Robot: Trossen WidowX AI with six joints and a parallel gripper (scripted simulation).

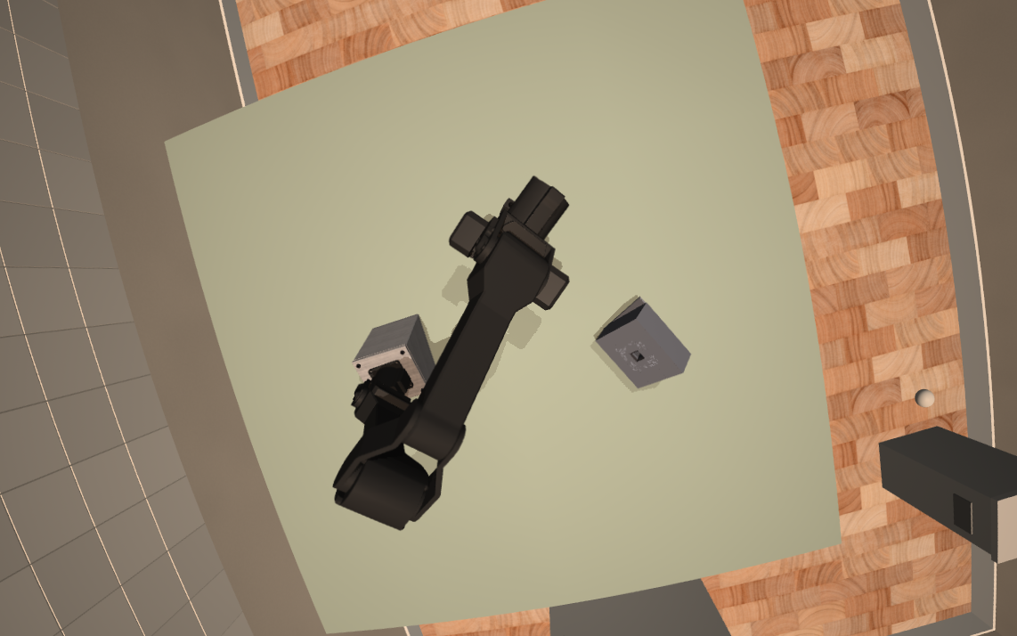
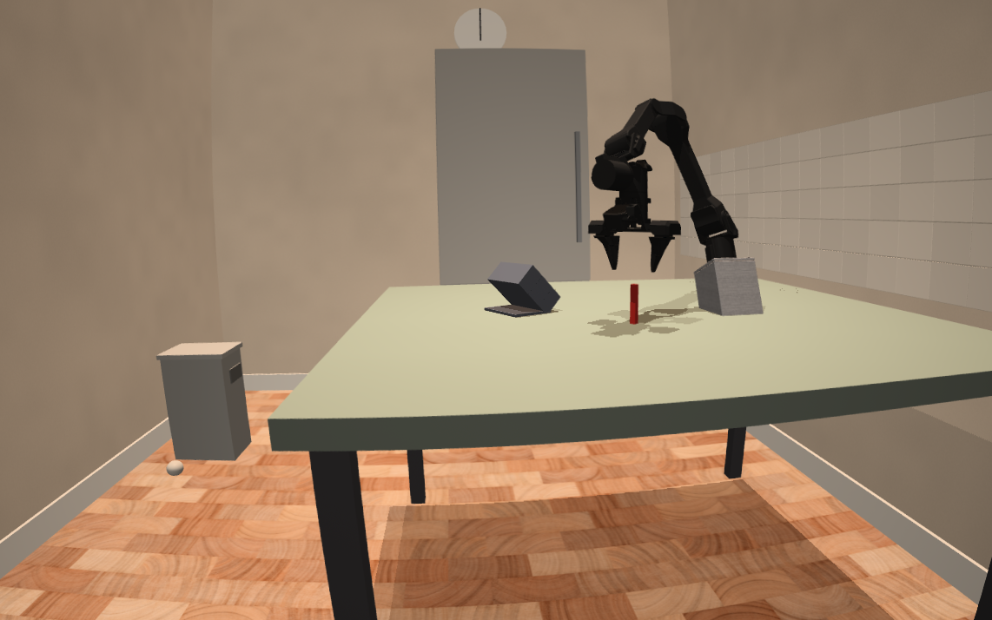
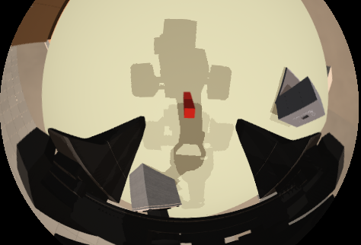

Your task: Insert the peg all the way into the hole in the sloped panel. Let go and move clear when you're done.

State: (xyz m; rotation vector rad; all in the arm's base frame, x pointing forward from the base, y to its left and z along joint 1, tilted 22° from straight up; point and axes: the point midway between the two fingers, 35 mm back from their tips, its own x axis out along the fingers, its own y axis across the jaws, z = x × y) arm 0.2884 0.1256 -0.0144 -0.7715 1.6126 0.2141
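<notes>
The red peg is 10 cm below my hand.
</notes>
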